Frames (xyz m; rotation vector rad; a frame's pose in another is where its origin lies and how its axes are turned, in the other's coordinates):
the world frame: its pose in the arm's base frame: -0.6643 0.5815 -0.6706 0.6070 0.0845 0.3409
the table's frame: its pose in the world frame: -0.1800 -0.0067 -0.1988 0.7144 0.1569 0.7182
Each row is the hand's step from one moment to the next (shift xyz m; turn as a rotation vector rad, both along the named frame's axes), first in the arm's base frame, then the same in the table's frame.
Working: the arm's base frame: its pose in the table's frame: 0.4306 0.2932 1.2558 -1.3183 -0.1393 -1.0795

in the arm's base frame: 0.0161 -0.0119 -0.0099 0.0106 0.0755 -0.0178
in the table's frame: -0.0043 -0.0155 0.0155 0.0499 -0.0304 -0.0521
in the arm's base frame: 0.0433 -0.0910 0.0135 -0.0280 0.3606 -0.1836
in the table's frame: -0.0337 -0.0010 0.0959 0.1493 -0.1826 -0.3300
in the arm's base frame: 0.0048 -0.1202 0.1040 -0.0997 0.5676 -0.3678
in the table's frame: -0.0319 0.0986 0.1206 0.1677 -0.3214 -0.5796
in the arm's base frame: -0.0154 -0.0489 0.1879 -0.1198 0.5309 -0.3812
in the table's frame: 0.0466 0.1694 0.0840 0.1249 -0.3165 -0.5707
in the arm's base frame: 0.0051 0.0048 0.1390 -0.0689 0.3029 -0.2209
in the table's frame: 0.0719 0.1108 0.0437 0.0694 -0.1831 -0.3270
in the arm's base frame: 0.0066 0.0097 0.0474 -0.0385 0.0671 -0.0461
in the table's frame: 0.0328 0.0341 0.0123 0.0042 -0.0254 -0.0863
